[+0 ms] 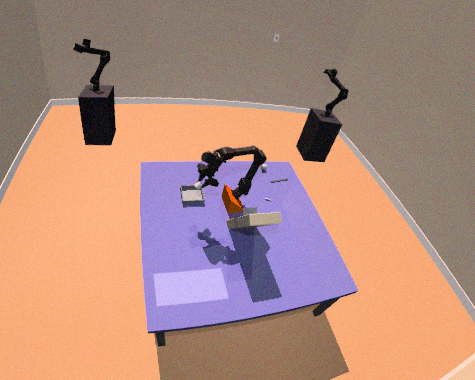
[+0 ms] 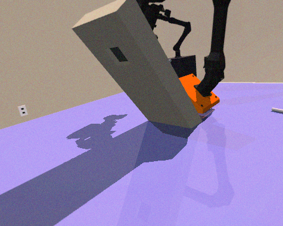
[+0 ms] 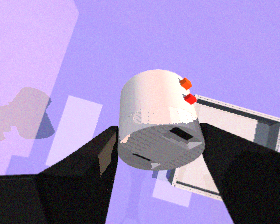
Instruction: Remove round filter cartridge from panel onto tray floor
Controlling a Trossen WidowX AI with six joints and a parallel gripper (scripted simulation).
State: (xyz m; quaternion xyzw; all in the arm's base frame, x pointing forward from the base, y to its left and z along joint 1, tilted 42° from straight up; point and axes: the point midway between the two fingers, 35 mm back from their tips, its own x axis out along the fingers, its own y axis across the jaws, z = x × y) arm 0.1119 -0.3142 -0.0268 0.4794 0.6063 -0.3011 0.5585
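The grey tray lies 220 mm below my gripper tip, 140 mm behind it and 20 mm to the right of it. Round my gripper tip: round grey filter cartridge (right at my gripper tip).
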